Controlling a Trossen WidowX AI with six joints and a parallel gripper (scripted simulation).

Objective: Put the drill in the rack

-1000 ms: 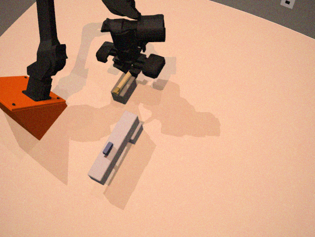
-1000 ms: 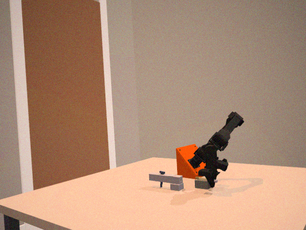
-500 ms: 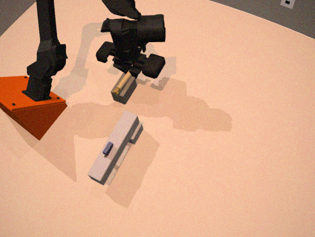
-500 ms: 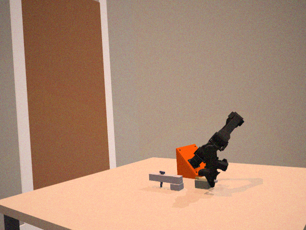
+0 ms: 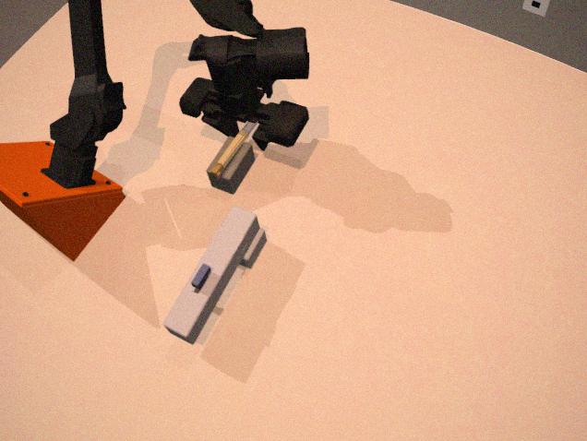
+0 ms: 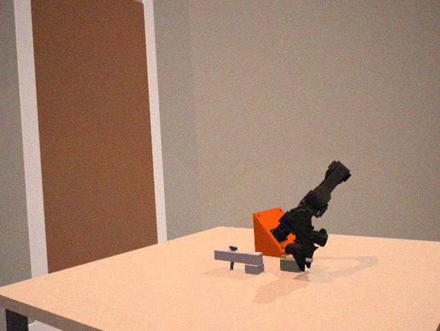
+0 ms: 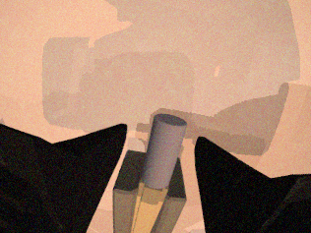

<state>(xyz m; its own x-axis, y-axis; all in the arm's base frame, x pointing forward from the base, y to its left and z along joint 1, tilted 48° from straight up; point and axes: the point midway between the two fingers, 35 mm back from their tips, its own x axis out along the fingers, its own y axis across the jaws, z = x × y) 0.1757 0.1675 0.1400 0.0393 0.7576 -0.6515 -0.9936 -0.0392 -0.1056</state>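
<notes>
Right now the drill is 40 mm to the right of my gripper tip and 40 mm above it. From my gripper tip the other things lie so: small blue key (100 mm ahead, 240 mm to the right, 40 mm above); long grey housing (100 mm ahead, 210 mm to the right, 30 mm above); grey rack (50 mm to the right, 10 mm above).
</notes>
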